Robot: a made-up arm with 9 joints. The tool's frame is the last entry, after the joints.
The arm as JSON. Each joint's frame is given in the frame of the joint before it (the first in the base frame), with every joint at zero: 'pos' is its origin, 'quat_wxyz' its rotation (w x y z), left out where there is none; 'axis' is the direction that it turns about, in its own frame. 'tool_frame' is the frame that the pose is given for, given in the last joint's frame.
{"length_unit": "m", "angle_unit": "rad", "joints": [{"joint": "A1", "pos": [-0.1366, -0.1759, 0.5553], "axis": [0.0, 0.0, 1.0]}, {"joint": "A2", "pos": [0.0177, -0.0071, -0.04], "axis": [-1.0, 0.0, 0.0]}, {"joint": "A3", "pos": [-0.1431, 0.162, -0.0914], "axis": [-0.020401, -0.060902, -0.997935]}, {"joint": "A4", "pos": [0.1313, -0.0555, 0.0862], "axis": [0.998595, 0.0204, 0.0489]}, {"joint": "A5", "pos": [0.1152, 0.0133, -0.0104], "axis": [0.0, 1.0, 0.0]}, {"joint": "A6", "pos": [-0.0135, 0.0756, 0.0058], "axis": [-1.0, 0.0, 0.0]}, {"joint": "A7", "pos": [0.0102, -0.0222, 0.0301], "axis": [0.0, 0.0, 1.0]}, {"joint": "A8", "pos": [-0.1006, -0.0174, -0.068], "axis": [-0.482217, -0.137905, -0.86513]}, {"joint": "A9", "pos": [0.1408, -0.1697, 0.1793], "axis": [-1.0, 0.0, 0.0]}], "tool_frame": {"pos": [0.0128, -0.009, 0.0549], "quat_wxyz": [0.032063, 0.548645, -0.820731, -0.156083]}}
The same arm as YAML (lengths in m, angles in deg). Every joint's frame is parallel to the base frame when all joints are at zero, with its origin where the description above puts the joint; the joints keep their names.
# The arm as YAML. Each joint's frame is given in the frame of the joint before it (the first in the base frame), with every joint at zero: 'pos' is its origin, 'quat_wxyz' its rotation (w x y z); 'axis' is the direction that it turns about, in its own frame. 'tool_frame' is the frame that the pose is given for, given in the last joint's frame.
length_unit: m
angle_unit: deg
joints:
  - joint: A1
    pos: [-0.1366, -0.1759, 0.5553]
    quat_wxyz: [1.0, 0.0, 0.0, 0.0]
    axis: [0.0, 0.0, 1.0]
  - joint: A2
    pos: [0.0177, -0.0071, -0.04]
    quat_wxyz: [1.0, 0.0, 0.0, 0.0]
    axis: [-1.0, 0.0, 0.0]
  - joint: A3
    pos: [-0.1431, 0.162, -0.0914]
    quat_wxyz: [1.0, 0.0, 0.0, 0.0]
    axis: [-0.020401, -0.060902, -0.997935]
  - joint: A4
    pos: [0.1313, -0.0555, 0.0862]
    quat_wxyz: [1.0, 0.0, 0.0, 0.0]
    axis: [0.998595, 0.0204, 0.0489]
  - joint: A5
    pos: [0.1152, 0.0133, -0.0104]
    quat_wxyz: [1.0, 0.0, 0.0, 0.0]
    axis: [0.0, 1.0, 0.0]
  - joint: A6
    pos: [-0.0135, 0.0756, 0.0058]
    quat_wxyz: [1.0, 0.0, 0.0, 0.0]
    axis: [-1.0, 0.0, 0.0]
  - joint: A7
    pos: [0.0102, -0.0222, 0.0301]
    quat_wxyz: [1.0, 0.0, 0.0, 0.0]
    axis: [0.0, 0.0, 1.0]
  - joint: A8
    pos: [-0.1006, -0.0174, -0.068]
    quat_wxyz: [1.0, 0.0, 0.0, 0.0]
    axis: [-0.482217, -0.137905, -0.86513]
  - joint: A9
    pos: [0.1408, -0.1697, 0.1793]
    quat_wxyz: [1.0, 0.0, 0.0, 0.0]
    axis: [-1.0, 0.0, 0.0]
tool_frame:
  pos: [0.0128, -0.009, 0.0549]
  quat_wxyz: [0.032063, 0.548645, -0.820731, -0.156083]

